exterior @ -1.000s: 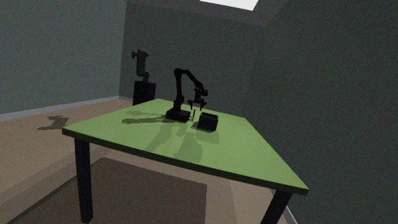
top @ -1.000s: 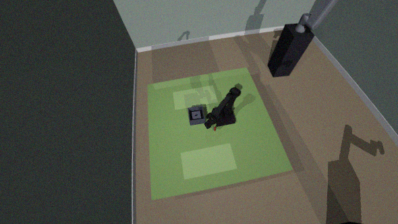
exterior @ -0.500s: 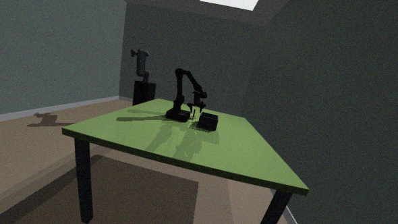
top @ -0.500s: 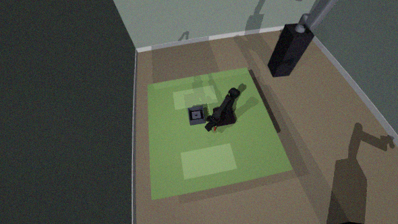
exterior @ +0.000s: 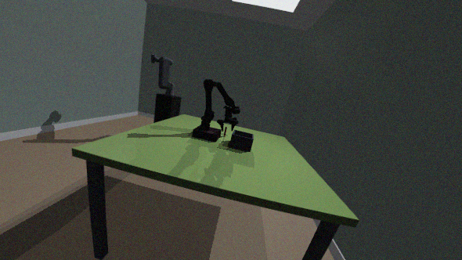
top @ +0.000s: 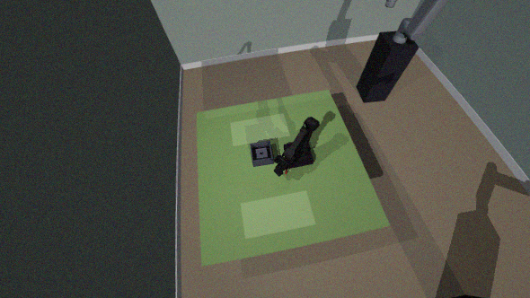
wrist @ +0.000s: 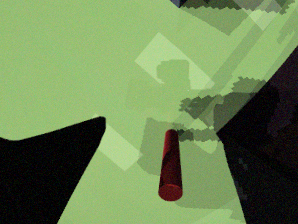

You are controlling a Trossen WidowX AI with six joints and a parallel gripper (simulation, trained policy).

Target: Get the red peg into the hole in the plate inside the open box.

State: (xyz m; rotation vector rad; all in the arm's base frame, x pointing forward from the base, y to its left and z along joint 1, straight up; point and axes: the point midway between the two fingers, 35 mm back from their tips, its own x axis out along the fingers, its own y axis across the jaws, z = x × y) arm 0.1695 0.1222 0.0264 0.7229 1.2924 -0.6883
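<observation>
Right now my gripper tip is 20 mm past the red peg, 10 mm to the right of it and 10 mm above it. Also, from my gripper tip: dark box 150 mm ahead, 160 mm to the right, 20 mm below; grey plate 150 mm ahead, 160 mm to the right.
</observation>
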